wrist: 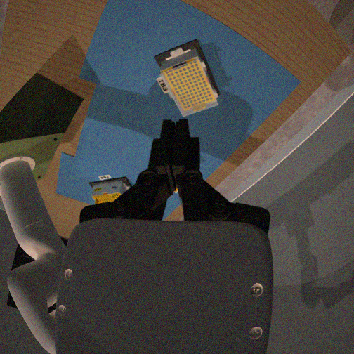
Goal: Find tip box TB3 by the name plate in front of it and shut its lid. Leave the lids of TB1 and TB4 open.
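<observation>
A tip box with a grid of yellow tips stands at the upper middle of the wrist view, its tips uncovered. A dark-edged panel with a white catch shows along its upper end. Its small white name plate is at its left side; the lettering is too blurred to read for certain. A second tip box with yellow tips showing is at the lower left, partly hidden by the gripper, with a white name plate above it, also unreadable. My gripper is shut and empty, its tips just below the upper box in the view.
The boxes are on a blue mat on a wooden table. A green open container stands at the left, beside a pale cylindrical arm part. A grey curved surface lies beyond the table's right edge.
</observation>
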